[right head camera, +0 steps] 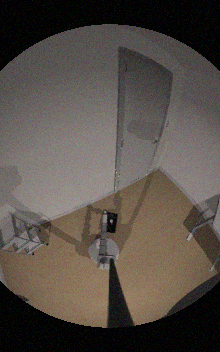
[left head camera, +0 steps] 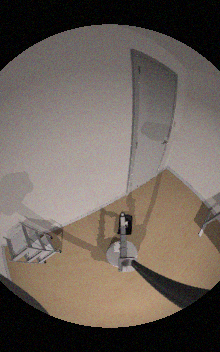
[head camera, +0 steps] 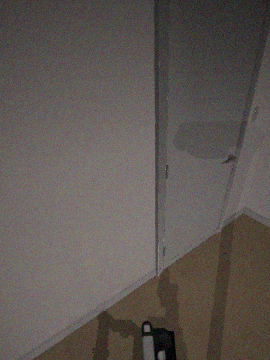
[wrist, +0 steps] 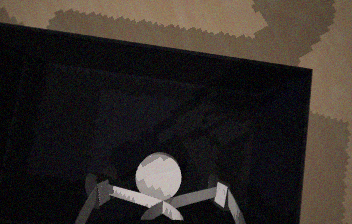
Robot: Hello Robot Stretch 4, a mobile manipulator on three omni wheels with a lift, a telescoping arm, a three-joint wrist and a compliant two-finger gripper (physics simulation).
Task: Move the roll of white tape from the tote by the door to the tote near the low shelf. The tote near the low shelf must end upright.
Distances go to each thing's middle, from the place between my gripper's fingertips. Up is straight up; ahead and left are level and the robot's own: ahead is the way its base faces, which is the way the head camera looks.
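Roll of white tape point(wrist: 158, 175): my hand is 10 mm beyond it.
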